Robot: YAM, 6 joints.
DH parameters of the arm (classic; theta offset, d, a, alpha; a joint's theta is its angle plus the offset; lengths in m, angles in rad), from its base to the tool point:
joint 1: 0 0.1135 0.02 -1.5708
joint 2: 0 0 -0.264 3.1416
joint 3: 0.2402 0 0.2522 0
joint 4: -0.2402 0 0.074 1.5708
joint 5: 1.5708 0 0 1.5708
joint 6: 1.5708 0.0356 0 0
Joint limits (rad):
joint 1: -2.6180..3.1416
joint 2: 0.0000..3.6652
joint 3: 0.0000..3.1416
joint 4: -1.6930..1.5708
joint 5: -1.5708..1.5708
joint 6: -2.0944..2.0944
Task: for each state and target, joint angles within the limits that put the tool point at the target. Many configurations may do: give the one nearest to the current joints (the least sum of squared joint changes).
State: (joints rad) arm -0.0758 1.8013 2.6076 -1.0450 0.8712 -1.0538
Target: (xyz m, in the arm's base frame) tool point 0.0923 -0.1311 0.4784
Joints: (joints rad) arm -0.7831 1.2623 1.8896 -1.5903 0.8960 -1.0538
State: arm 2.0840 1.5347 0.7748 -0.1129 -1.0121 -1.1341
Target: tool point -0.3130 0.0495 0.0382
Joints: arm 2.8909 2.1030 0.8573 -0.0389 -0.9868 -1.1341
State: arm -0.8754 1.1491 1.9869 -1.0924 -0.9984 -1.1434
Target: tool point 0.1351 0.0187 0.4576
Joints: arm -0.0938 1.0447 1.5874 -1.2934 -1.0725 -1.1434
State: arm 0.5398 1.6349 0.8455 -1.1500 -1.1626 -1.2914
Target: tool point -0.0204 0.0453 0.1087
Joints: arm 1.2405 1.6320 0.1419 -1.3018 -1.2687 -1.2914
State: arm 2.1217 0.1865 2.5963 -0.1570 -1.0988 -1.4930
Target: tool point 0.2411 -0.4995 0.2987
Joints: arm 2.0741 0.1797 2.7426 -0.0405 -0.9889 -1.4930
